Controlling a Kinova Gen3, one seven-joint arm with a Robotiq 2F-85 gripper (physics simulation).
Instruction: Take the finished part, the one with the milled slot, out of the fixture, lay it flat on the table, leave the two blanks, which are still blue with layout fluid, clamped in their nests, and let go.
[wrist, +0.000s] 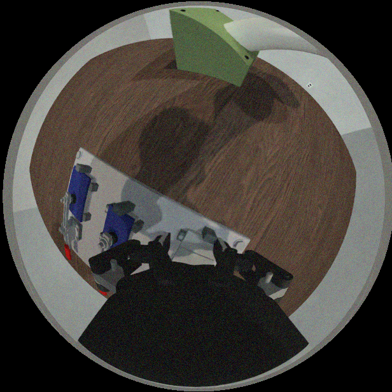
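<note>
The finished part (194, 256) is pale grey and sits in the fixture at the right end of its light plate (102, 187). Part of it shows between my fingers; the rest is hidden under the gripper body, and I cannot make out its slot clearly. My gripper (191, 242) is open, with a fingertip towards each side of the part; I cannot tell how far above it they are. One blue blank (78, 197) lies in the far left nest under a clamp. The other blue blank (119, 225) lies in the middle nest, also under a clamp, its lower end hidden.
The left toggle clamp (71, 231) has a red handle (67, 252). The middle clamp (106, 241) stands close to my left finger linkage. Dark stop blocks edge the nests. A green block (210, 47) stands at the far side of the wooden table (265, 165), beside a pale rounded object (270, 35).
</note>
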